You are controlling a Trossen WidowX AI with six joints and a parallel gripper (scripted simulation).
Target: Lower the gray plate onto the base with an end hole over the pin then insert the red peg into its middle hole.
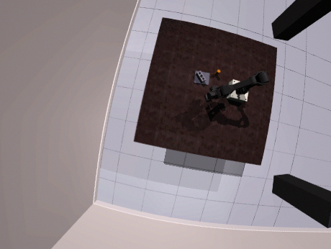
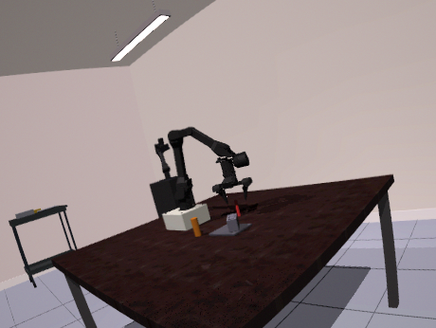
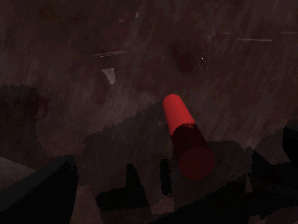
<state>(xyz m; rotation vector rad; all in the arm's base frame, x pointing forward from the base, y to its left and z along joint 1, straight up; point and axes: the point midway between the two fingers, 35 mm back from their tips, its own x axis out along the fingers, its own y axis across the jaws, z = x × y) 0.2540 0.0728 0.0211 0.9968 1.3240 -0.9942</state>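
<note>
My gripper tip is now 30 mm above the red peg. The rest, counted from my gripper tip: gray plate 90 mm ahead, 200 mm to the right, 20 mm below; then orange cylinder 70 mm behind, 250 mm to the right, 30 mm below; then gray base 70 mm ahead, 190 mm to the right, 60 mm below.
</note>
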